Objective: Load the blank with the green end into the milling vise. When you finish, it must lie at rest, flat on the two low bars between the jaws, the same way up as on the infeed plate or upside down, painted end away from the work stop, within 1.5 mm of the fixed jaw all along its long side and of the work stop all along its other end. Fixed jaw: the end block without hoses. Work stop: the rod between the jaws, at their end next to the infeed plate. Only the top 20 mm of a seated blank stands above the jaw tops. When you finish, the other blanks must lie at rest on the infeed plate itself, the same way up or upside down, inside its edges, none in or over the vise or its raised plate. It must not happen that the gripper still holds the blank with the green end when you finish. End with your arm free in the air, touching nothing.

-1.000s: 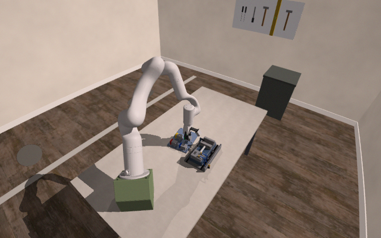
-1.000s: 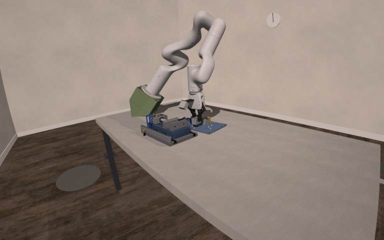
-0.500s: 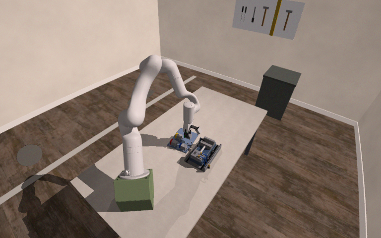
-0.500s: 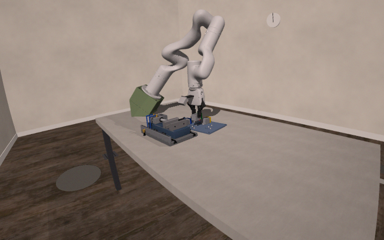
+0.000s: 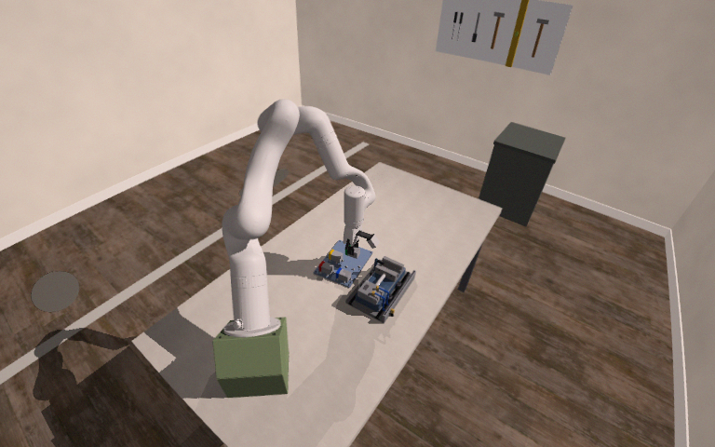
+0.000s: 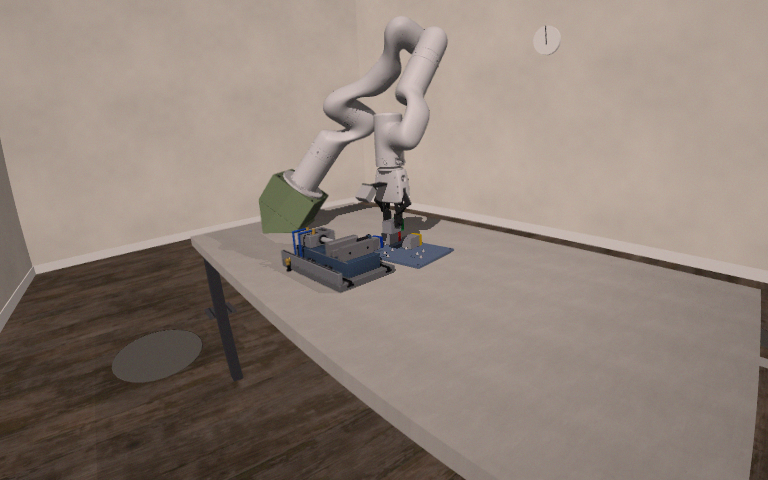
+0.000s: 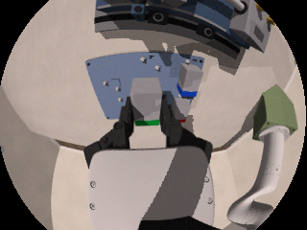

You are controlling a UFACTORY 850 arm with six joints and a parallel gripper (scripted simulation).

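Now: hand 50 mm to the right of the blue infeed plate and 120 mm above it. From my hand the other things lie so: green-ended blank 20 mm below; yellow-ended blank 10 mm behind, 90 mm to the left, 90 mm below; blue-ended blank 90 mm behind, 10 mm to the right, 90 mm below.
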